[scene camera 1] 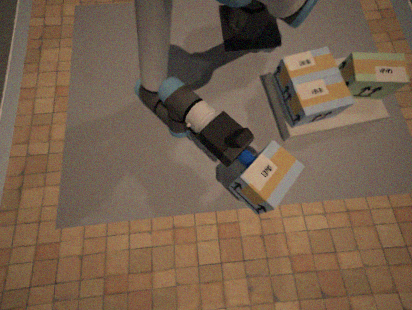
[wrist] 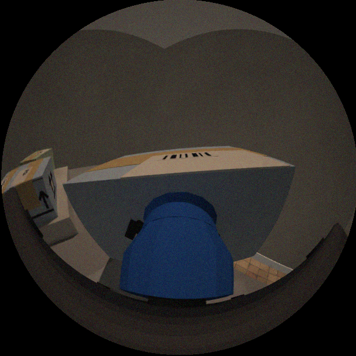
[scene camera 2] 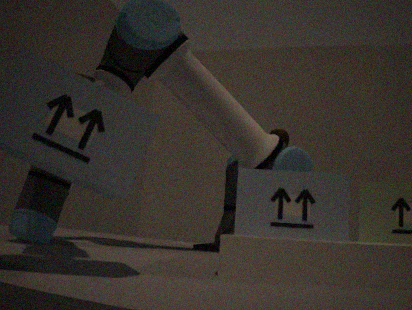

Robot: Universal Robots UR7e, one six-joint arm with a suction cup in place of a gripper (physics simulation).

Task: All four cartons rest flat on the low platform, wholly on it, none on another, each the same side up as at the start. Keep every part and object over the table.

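Pixels of known places: end effector, tool point: (scene camera 1: 255, 166); arm's base, origin of the base link: (scene camera 1: 246, 23).
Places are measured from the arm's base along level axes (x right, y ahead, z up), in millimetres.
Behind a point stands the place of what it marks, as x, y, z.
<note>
My blue suction cup (scene camera 1: 246, 157) (wrist: 180, 245) is on a side face of a blue carton with an orange band (scene camera 1: 283, 176) @[-53, 630, 167] (scene camera 2: 115, 150) @[-86, 629, 108] (wrist: 250, 200). It holds that carton in the air, tilted in the scene camera 2 view, label face upward, near the table's front edge. Two similar blue cartons, one (scene camera 1: 320, 92) @[-183, 380, 124] (scene camera 2: 260, 205) @[-169, 442, 76] in front of the other (scene camera 1: 300, 62) @[-134, 282, 123], stand close together on the low platform (scene camera 1: 345, 121) @[-307, 421, 37] (scene camera 2: 310, 262) @[-236, 454, 13] (wrist: 60, 231). A green carton (scene camera 1: 362, 82) @[-306, 338, 116] (scene camera 2: 377, 205) @[-308, 338, 89] stands right of them; its base is partly hidden, so I cannot tell whether it is wholly on the platform.
The arm's dark base (scene camera 1: 250, 32) @[-9, 73, 27] stands at the back of the grey table (scene camera 1: 125, 175) @[387, 629, -11]. The forearm (scene camera 1: 154, 45) @[259, 354, 235] (scene camera 2: 210, 100) @[-3, 265, 288] reaches over the table's left half. A tiled floor (scene camera 1: 150, 265) lies beyond the table's front edge.
</note>
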